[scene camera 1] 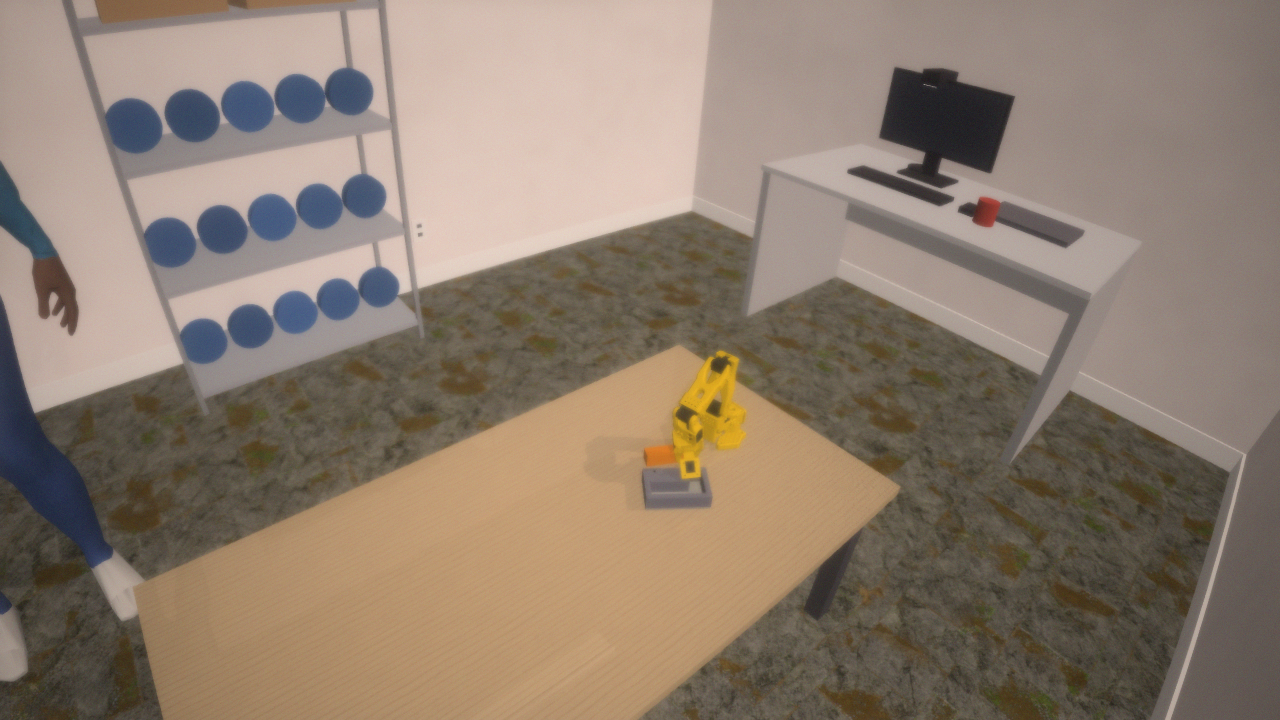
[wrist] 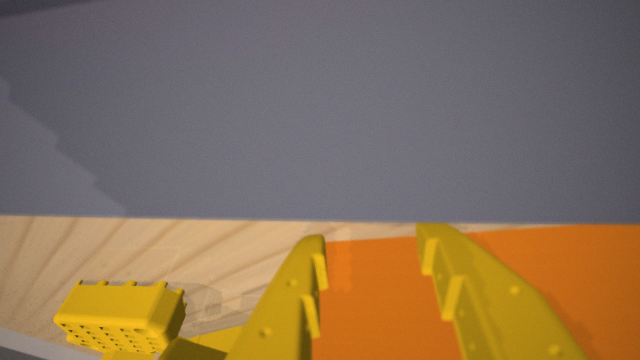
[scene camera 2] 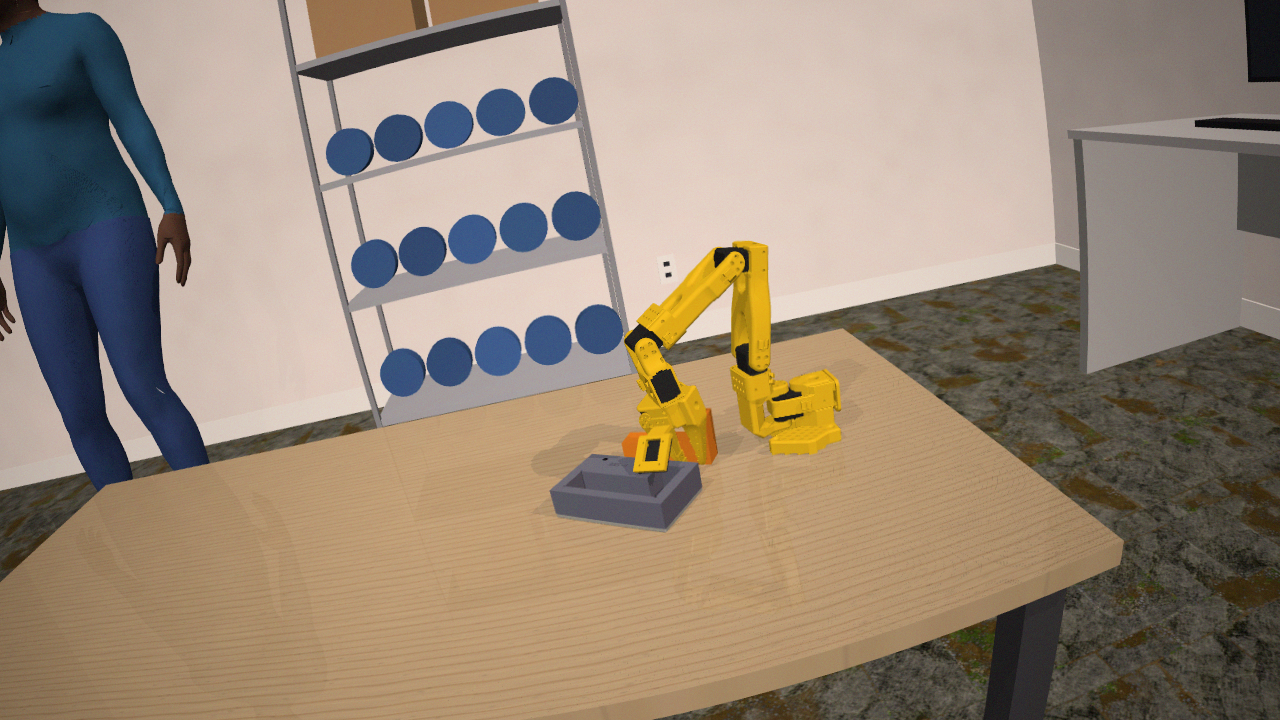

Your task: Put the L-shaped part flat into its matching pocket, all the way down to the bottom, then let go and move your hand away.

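Seen in the pictures: hand at its tool point: [wrist: 325, 254] [scene camera 2: 700, 461]; arm's base at its link origin: [scene camera 1: 715, 439] [wrist: 203, 318] [scene camera 2: 784, 439].
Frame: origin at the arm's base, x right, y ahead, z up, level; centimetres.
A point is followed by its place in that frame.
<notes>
The orange L-shaped part [scene camera 1: 658, 455] {y 17.1, x 2.1, z 2.9 cm} [scene camera 2: 711, 437] {y 9.0, x -0.5, z 2.8 cm} [wrist: 370, 300] {y 11.2, x -1.1, z 1.7 cm} is outside the grey pocket block [scene camera 1: 677, 502] {y 23.3, x -10.6, z 2.2 cm} [scene camera 2: 608, 510] {y 22.6, x -11.0, z 2.0 cm} [wrist: 320, 110], beside its arm-facing wall. In scene view 2 one orange face rises steeply behind the jaws, so the part looks tipped up; much of it is hidden by the gripper. My gripper [wrist: 371, 235] {y 11.1, x -2.6, z 1.1 cm} is open by a narrow V-shaped gap, with orange showing through and past it. The left jaw is along the part's left edge, and the right jaw is drawn over the orange. Neither jaw plainly presses on the part.
The wooden table [scene camera 1: 447, 537] {y 65.0, x 11.8, z 0.0 cm} [scene camera 2: 402, 573] {y 46.4, x -13.0, z 0.0 cm} bears the block and the yellow arm [scene camera 1: 716, 394] {y 8.3, x -4.2, z 19.9 cm} [scene camera 2: 751, 313] {y 2.8, x -3.2, z 17.6 cm}. A shelf rack [scene camera 1: 407, 259] [scene camera 2: 344, 322] with blue discs, a white desk [scene camera 1: 796, 241] [scene camera 2: 1154, 250] and a person [scene camera 2: 80, 179] are farther off.
</notes>
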